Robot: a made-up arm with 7 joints. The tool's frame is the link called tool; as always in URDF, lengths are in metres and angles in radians. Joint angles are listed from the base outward. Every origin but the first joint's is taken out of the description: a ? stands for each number. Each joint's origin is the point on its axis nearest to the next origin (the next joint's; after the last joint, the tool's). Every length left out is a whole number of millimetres.
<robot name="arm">
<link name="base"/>
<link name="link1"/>
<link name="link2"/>
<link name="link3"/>
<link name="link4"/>
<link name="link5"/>
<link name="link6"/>
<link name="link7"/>
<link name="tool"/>
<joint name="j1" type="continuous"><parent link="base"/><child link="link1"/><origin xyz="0 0 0" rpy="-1.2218 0 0"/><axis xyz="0 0 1"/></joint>
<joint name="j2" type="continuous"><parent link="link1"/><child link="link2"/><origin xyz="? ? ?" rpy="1.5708 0 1.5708"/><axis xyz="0 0 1"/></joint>
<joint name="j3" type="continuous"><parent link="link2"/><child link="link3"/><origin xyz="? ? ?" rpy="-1.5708 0 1.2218"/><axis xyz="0 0 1"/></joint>
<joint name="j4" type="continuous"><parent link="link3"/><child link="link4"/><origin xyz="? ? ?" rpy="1.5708 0 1.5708"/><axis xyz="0 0 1"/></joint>
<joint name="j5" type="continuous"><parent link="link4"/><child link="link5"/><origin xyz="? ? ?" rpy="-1.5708 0 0"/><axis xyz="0 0 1"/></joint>
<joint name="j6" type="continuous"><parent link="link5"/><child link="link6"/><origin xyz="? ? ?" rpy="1.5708 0 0"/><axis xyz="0 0 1"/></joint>
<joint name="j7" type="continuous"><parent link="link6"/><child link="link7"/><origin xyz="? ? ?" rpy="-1.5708 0 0"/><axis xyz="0 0 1"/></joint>
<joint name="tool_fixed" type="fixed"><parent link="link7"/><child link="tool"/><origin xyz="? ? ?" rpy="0 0 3.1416"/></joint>
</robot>
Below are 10 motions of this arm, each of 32 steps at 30 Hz.
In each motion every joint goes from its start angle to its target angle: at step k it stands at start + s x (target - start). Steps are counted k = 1, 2, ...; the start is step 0. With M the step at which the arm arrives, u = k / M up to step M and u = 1 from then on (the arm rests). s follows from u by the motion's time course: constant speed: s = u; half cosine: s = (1 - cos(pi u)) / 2; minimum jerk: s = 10 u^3 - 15 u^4 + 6 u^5.
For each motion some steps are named. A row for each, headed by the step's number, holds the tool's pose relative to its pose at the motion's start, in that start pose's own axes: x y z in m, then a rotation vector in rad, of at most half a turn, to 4 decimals.
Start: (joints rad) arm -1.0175 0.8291 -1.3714 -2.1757 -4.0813 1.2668 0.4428
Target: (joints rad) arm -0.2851 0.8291 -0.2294 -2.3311 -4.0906 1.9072 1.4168
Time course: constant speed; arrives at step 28
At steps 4, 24, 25, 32:
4: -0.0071 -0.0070 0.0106 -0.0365 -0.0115 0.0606
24: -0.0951 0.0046 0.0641 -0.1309 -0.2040 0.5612
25: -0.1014 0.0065 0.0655 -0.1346 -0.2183 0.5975
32: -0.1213 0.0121 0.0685 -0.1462 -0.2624 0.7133

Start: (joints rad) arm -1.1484 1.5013 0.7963 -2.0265 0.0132 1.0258 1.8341
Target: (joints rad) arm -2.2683 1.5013 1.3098 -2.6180 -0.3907 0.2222 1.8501
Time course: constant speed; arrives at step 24
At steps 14, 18, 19, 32:
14: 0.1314 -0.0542 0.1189 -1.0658 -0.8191 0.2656
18: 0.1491 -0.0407 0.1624 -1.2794 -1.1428 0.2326
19: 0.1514 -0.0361 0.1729 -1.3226 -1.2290 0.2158
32: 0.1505 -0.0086 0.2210 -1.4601 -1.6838 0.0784

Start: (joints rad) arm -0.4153 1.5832 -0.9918 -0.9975 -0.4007 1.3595 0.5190
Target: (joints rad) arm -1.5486 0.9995 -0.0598 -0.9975 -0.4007 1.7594 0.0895
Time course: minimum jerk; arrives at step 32
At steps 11, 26, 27, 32:
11: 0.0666 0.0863 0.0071 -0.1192 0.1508 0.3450
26: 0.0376 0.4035 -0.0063 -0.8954 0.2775 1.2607
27: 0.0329 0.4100 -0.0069 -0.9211 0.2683 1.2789
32: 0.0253 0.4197 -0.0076 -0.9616 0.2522 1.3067

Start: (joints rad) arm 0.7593 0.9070 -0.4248 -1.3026 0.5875 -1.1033 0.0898
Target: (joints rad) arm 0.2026 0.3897 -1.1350 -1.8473 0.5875 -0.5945 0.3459
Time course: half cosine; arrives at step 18
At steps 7, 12, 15, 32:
7: -0.0130 -0.1087 -0.0733 -0.1678 -0.0635 0.4052
12: 0.0367 -0.2435 -0.1430 -0.5331 -0.1290 0.8603
15: 0.0754 -0.2933 -0.1559 -0.7419 -0.1426 1.0224
32: 0.0910 -0.3095 -0.1575 -0.8254 -0.1443 1.0746

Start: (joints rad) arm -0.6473 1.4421 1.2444 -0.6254 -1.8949 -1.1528 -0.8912
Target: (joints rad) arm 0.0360 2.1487 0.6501 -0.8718 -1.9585 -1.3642 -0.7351
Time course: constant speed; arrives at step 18
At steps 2, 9, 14, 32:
2: -0.0318 0.0084 0.0096 -0.0426 -0.0940 -0.1297
9: -0.1223 0.0723 0.0072 -0.1936 -0.4618 -0.5681
14: -0.1536 0.1365 -0.0246 -0.3079 -0.7478 -0.8682
32: -0.1536 0.1890 -0.0612 -0.4063 -0.9811 -1.1034

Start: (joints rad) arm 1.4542 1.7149 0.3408 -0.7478 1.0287 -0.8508 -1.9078
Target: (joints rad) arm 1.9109 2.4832 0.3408 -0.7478 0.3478 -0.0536 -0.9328
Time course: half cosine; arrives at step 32
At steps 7, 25, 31, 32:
7: -0.0103 0.0136 -0.0232 -0.0182 -0.1367 -0.0071
25: 0.0312 0.1463 -0.1626 -0.3101 -0.6162 -0.2977
31: 0.0520 0.1682 -0.1749 -0.3274 -0.6144 -0.3552
32: 0.0524 0.1687 -0.1751 -0.3276 -0.6142 -0.3564

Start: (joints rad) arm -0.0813 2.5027 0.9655 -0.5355 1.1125 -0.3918 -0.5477
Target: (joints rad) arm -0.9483 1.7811 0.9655 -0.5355 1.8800 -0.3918 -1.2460
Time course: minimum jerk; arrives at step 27
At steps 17, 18, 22, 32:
17: -0.1473 0.0854 0.1625 0.7369 0.6083 0.3540
18: -0.1554 0.0804 0.1759 0.7817 0.6569 0.3988
22: -0.1738 0.0581 0.2098 0.8939 0.7911 0.5397
32: -0.1779 0.0496 0.2182 0.9222 0.8288 0.5846

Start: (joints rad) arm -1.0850 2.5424 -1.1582 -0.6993 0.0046 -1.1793 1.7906
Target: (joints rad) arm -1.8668 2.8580 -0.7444 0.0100 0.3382 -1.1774 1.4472
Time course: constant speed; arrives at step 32
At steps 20, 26, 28, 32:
20: -0.0957 -0.0242 0.2156 0.6534 -0.9434 -0.0657
26: -0.1636 -0.0522 0.2545 0.8999 -1.1853 -0.0394
28: -0.1884 -0.0637 0.2628 0.9874 -1.2598 -0.0247
32: -0.2397 -0.0894 0.2720 1.1700 -1.3983 0.0143

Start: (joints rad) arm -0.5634 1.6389 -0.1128 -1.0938 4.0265 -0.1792 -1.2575
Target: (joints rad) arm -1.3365 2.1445 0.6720 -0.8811 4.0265 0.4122 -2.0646
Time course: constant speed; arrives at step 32
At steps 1, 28, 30, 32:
1: 0.0056 -0.0147 0.0017 -0.0628 -0.0132 -0.0122
28: 0.1703 -0.2346 0.2644 -1.4854 -1.0125 -0.1881
30: 0.1800 -0.2319 0.2923 -1.5546 -1.1325 -0.1736
32: 0.1890 -0.2264 0.3200 -1.6162 -1.2575 -0.1529

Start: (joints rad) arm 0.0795 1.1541 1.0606 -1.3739 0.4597 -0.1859 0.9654
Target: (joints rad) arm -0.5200 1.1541 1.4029 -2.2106 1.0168 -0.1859 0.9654
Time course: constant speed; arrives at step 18
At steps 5, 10, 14, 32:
5: 0.0355 -0.0570 -0.0204 -0.2403 -0.2672 0.2632
10: 0.0810 -0.1060 -0.0148 -0.5067 -0.5159 0.4790
14: 0.1160 -0.1373 0.0074 -0.7370 -0.6988 0.6082
32: 0.1435 -0.1616 0.0419 -0.9788 -0.8646 0.6904

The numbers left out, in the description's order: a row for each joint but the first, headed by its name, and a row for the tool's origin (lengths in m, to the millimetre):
j2: 0 0 0
j3: 0.223 -0.081 0
j4: 0 -0.027 0
j5: 0.026 -0.217 0
j6: 0 0 0
j7: 0 0 0
tool: 0 0 0

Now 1 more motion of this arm.
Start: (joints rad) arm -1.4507 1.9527 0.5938 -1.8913 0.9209 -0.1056 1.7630
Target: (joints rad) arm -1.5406 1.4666 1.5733 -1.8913 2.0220 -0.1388 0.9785
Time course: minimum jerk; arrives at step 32
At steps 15, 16, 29, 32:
15: 0.0495 -0.0600 0.0559 -0.4149 -0.3813 0.0924
16: 0.0546 -0.0666 0.0674 -0.4685 -0.4316 0.1011
29: 0.0692 -0.1050 0.1918 -0.9049 -0.8428 0.1332
32: 0.0689 -0.1053 0.1938 -0.9110 -0.8485 0.1331

